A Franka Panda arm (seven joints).
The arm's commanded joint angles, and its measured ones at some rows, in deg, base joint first. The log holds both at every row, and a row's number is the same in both.
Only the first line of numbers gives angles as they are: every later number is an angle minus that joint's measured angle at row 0.
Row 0, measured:
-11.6, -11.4, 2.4, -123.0, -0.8, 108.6, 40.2
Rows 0 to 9, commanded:
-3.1, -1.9, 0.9, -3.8, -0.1, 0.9, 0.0
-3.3, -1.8, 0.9, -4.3, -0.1, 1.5, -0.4
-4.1, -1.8, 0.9, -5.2, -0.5, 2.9, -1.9
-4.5, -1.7, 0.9, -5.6, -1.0, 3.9, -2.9
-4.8, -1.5, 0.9, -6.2, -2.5, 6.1, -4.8
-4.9, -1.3, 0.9, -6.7, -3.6, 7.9, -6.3
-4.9, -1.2, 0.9, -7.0, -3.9, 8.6, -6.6
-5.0, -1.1, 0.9, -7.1, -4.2, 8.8, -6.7
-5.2, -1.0, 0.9, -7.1, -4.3, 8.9, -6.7
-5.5, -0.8, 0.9, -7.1, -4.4, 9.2, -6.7
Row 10, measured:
-4.4, -0.1, 0.1, -5.8, -2.9, 7.4, -5.6
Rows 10 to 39, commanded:
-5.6, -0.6, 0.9, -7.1, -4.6, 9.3, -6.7
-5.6, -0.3, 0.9, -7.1, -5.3, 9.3, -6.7
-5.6, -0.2, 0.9, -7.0, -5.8, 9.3, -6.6
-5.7, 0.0, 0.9, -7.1, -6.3, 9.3, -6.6
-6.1, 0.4, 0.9, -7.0, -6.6, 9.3, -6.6
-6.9, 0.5, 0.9, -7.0, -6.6, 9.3, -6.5
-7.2, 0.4, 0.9, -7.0, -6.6, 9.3, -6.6
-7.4, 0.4, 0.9, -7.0, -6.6, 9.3, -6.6
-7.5, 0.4, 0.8, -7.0, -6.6, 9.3, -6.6
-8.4, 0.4, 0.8, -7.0, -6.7, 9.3, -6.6
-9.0, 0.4, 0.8, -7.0, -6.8, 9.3, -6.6
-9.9, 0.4, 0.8, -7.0, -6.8, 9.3, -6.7
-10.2, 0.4, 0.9, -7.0, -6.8, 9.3, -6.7
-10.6, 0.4, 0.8, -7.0, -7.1, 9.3, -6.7
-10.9, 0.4, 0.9, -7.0, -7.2, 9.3, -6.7
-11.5, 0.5, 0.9, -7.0, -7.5, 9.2, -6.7
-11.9, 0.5, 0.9, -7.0, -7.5, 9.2, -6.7
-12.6, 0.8, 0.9, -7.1, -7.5, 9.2, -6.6
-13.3, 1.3, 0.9, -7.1, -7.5, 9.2, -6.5
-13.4, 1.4, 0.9, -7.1, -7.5, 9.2, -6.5
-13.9, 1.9, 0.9, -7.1, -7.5, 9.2, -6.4
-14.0, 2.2, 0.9, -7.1, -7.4, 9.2, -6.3
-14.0, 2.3, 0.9, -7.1, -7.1, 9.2, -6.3
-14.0, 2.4, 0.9, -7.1, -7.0, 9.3, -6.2
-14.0, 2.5, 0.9, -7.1, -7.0, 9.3, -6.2
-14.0, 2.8, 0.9, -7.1, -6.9, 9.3, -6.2
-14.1, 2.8, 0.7, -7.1, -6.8, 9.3, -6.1
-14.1, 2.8, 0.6, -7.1, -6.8, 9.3, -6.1
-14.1, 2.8, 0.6, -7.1, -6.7, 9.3, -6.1
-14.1, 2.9, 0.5, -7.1, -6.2, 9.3, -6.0
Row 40, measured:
-13.4, 3.1, 0.1, -6.8, -6.7, 8.3, -5.8
